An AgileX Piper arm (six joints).
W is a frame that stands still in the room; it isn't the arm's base.
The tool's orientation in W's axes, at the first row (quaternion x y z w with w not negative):
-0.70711, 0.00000, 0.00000, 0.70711
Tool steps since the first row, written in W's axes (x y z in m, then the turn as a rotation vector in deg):
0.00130, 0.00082, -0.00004, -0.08, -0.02, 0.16
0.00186, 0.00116, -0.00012, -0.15, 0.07, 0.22
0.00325, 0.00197, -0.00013, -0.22, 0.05, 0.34
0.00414, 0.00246, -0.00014, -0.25, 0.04, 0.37
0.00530, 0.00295, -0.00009, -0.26, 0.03, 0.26
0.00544, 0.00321, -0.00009, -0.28, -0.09, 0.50
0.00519, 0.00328, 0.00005, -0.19, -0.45, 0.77
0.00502, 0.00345, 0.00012, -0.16, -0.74, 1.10
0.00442, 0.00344, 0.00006, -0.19, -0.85, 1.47
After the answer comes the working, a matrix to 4 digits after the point.
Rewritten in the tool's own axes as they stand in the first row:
0.00130, 0.00004, 0.00082, -0.08, -0.16, -0.02
0.00186, 0.00012, 0.00116, -0.15, -0.22, 0.07
0.00325, 0.00013, 0.00197, -0.22, -0.34, 0.05
0.00414, 0.00014, 0.00246, -0.25, -0.37, 0.04
0.00530, 0.00009, 0.00295, -0.26, -0.26, 0.03
0.00544, 0.00009, 0.00321, -0.28, -0.50, -0.09
0.00519, -0.00005, 0.00328, -0.19, -0.77, -0.45
0.00502, -0.00012, 0.00345, -0.16, -1.10, -0.74
0.00442, -0.00006, 0.00344, -0.19, -1.47, -0.85

The tool's axes in the first row as the columns of a matrix, in W's axes (rounded; the answer above uses it unrounded):
1.0000, 0.0000, 0.0000
0.0000, 0.0000, 1.0000
0.0000, -1.0000, 0.0000

